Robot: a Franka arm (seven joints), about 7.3 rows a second.
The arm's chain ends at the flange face. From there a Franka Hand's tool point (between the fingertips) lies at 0.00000 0.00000 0.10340 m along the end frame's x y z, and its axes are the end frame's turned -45 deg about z.
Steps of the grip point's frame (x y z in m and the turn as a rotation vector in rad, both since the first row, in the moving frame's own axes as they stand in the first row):
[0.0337, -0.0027, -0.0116, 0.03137, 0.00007, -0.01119]
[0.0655, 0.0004, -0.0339, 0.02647, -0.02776, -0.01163]
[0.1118, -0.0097, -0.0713, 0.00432, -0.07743, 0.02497]
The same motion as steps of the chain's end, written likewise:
[0.0242, -0.0235, -0.0115, 0.02223, -0.02213, -0.01119]
[0.0506, -0.0461, -0.0338, -0.00091, -0.03835, -0.01163]
[0.0782, -0.0912, -0.0710, -0.05170, -0.05781, 0.02497]

